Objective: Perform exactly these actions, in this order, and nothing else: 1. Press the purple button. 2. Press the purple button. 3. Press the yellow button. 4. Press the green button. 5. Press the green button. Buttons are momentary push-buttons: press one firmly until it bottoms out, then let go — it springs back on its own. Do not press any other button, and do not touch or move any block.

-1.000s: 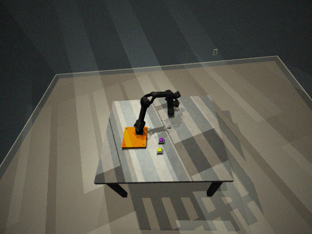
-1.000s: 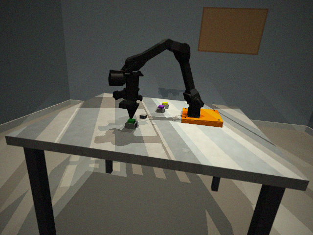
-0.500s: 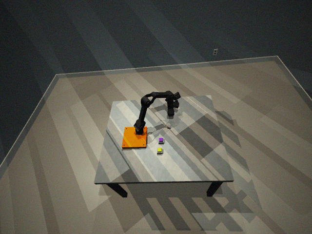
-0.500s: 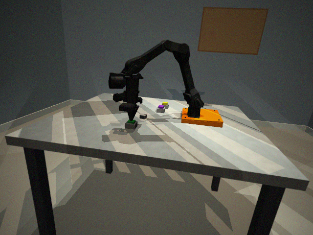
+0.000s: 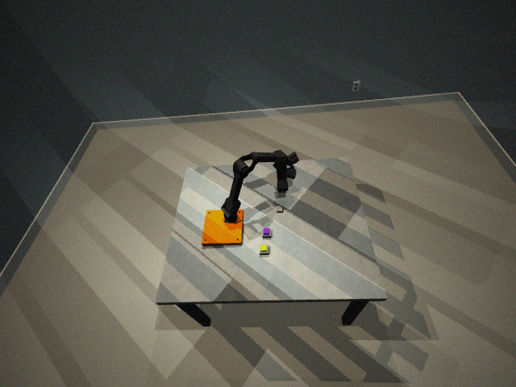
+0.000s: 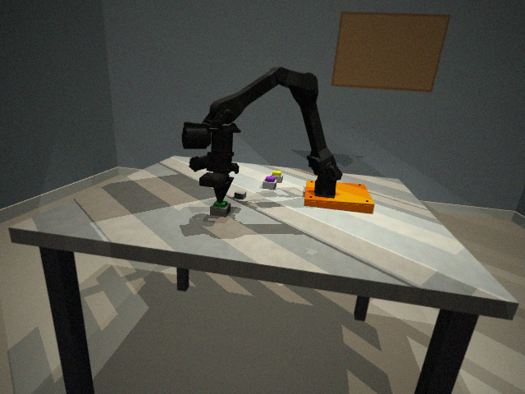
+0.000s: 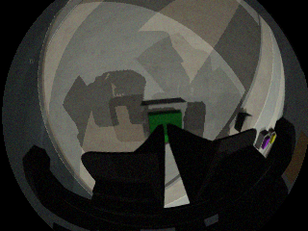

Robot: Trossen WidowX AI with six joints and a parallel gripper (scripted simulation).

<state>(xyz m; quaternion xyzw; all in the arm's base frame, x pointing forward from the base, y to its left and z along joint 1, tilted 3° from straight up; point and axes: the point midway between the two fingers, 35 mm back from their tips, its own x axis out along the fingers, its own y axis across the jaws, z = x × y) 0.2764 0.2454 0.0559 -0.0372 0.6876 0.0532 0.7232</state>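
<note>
Right now my gripper tip is 1 cm above the green button. The rest, counted from my gripper tip: yellow button 6 cm behind, 42 cm to the right; then small grey block 16 cm to the right, 2 cm below; then purple button 6 cm behind, 32 cm to the right.
</note>
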